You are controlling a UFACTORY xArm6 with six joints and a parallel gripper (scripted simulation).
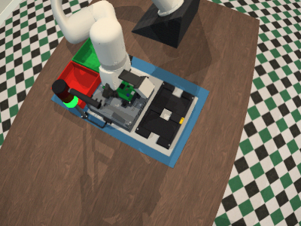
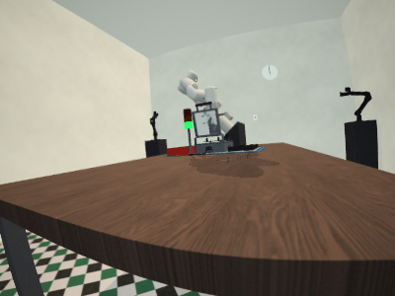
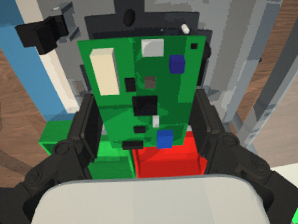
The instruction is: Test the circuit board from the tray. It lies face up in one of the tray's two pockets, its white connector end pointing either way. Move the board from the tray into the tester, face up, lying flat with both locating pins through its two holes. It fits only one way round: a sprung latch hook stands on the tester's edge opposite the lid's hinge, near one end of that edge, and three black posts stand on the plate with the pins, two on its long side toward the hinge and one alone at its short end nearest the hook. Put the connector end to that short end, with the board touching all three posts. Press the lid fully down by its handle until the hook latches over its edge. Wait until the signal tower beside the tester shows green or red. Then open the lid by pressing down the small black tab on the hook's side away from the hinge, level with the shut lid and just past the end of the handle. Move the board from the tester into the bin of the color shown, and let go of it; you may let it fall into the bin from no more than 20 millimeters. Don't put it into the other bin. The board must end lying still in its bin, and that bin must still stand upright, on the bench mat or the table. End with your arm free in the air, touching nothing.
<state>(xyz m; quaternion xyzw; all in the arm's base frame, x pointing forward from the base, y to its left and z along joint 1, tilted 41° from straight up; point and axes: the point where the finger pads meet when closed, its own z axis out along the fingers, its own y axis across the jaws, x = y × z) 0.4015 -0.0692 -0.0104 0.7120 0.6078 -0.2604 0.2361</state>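
Now: the black nest 10 mm ahead of my hand, 10 mm to the left of it and 40 mm below it. From my hand the other things lie so: green circuit board (10 mm below); then clear lid (120 mm ahead, 10 mm to the right, 70 mm above); then latch hook (50 mm behind, 70 mm to the left, 20 mm below).
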